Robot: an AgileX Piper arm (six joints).
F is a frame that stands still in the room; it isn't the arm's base.
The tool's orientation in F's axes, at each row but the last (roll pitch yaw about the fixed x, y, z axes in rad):
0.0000, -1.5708, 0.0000
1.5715, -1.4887, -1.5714
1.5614, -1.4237, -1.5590
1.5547, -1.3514, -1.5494
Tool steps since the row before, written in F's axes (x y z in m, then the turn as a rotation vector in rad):
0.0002, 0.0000, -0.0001, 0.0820, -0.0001, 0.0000
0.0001, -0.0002, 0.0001, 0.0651, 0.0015, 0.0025
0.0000, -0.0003, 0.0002, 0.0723, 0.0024, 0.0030
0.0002, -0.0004, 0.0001, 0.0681, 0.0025, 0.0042
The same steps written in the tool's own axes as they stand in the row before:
-0.0001, 0.0000, -0.0002, 0.0000, -0.0001, -0.0820
0.0001, -0.0002, -0.0001, 0.0024, 0.0017, -0.0651
0.0002, -0.0003, 0.0000, 0.0027, 0.0026, -0.0723
0.0002, -0.0004, -0.0002, 0.0039, 0.0030, -0.0681

